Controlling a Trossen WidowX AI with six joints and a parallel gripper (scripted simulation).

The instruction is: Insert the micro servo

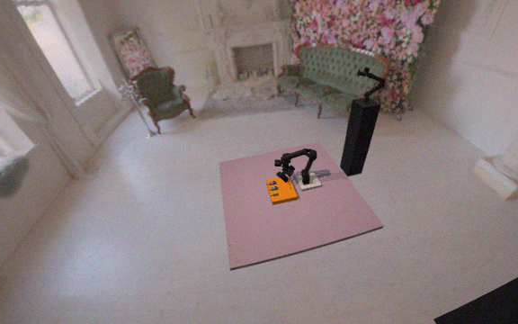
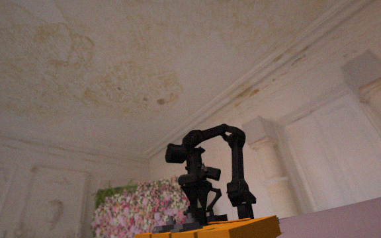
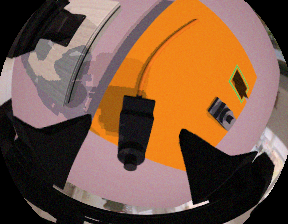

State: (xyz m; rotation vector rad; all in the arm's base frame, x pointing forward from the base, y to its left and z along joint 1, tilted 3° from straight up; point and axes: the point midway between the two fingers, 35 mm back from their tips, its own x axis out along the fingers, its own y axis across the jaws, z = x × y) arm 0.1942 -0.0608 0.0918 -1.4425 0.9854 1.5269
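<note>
Right now my gripper tip is 3 cm short of the orange deck, 7 cm to the right of it and 8 cm above it.
</note>
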